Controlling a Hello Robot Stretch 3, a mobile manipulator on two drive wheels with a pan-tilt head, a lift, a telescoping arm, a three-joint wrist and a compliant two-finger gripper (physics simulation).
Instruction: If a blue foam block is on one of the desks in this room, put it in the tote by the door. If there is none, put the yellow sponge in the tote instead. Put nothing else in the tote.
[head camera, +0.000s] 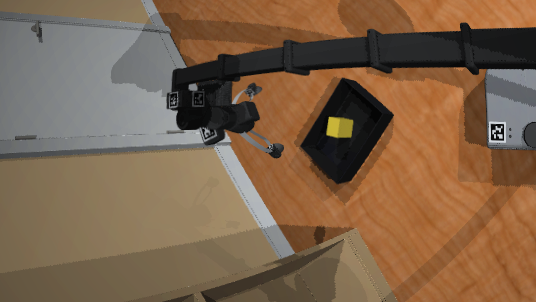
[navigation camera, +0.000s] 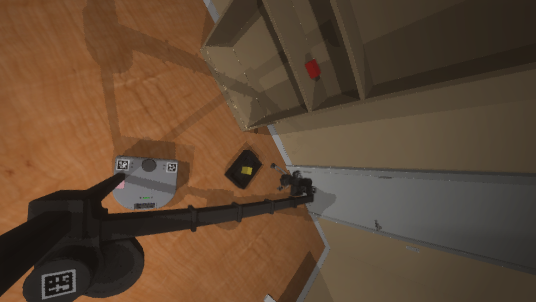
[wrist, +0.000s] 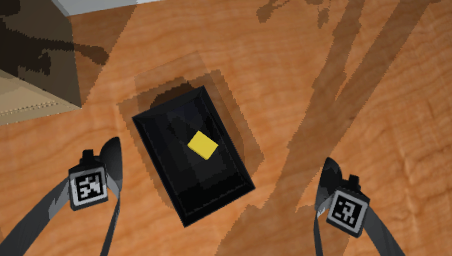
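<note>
The yellow sponge (head camera: 340, 127) (navigation camera: 246, 170) (wrist: 202, 145) lies inside the black tote (head camera: 370, 145) (navigation camera: 251, 175) (wrist: 160, 170), apart from the tote's rim. The tote stands on the wooden floor near the door (head camera: 90, 75) (navigation camera: 425, 205). My gripper (head camera: 264, 120) (navigation camera: 277, 177) (wrist: 221, 166) is open, with its fingers wide apart and no object between them. In the head view it is left of the tote, on the door side, and apart from it. No blue foam block shows in these views.
A tan shelf unit (head camera: 370, 265) (navigation camera: 225, 90) stands beside the door wall, near the tote. A red block (navigation camera: 313, 68) lies in it. My grey base (head camera: 510, 105) (navigation camera: 145, 192) is on the tote's other side. My extended arm (head camera: 335, 52) (navigation camera: 215, 216) passes beside the tote.
</note>
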